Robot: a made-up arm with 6 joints. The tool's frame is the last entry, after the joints.
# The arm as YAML. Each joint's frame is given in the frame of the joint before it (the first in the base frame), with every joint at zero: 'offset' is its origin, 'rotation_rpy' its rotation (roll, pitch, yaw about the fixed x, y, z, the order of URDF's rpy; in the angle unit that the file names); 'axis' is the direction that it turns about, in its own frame. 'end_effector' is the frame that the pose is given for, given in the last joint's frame.
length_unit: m
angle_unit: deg
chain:
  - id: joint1
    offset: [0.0, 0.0, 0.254]
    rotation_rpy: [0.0, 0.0, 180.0]
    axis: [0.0, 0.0, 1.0]
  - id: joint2
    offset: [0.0, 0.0, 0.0]
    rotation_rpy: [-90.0, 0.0, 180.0]
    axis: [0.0, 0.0, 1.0]
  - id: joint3
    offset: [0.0, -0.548, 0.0]
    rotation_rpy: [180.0, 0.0, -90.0]
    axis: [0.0, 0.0, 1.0]
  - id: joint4
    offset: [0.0, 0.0, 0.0]
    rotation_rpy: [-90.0, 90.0, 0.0]
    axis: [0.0, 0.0, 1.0]
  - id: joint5
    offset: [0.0, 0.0, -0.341]
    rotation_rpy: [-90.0, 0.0, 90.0]
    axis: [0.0, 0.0, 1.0]
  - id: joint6
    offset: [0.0, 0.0, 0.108]
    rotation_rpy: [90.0, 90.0, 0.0]
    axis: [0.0, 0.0, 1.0]
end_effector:
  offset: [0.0, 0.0, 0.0]
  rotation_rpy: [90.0, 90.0, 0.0]
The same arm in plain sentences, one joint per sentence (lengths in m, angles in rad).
The arm has six revolute joints in a row. What follows holds with every joint at zero, and every direction is one of the base frame's. Joint 1 is mounted 0.254 m along +z from the base frame's origin and rotates about +z. Joint 2 is mounted at the same point as joint 1 and rotates about +y. Joint 3 is mounted 0.548 m along +z from joint 2 and rotates about -y. Joint 4 is mounted at the same point as joint 3 and rotates about -x. Joint 5 is mounted 0.341 m along +x from joint 4 and rotates about -y. Joint 6 is mounted 0.108 m along -y from joint 5 and rotates about -x. The tool frame, which is the frame that the pose is given for, is mounted at the same point as joint 6; its axes are parallel to the base frame's.
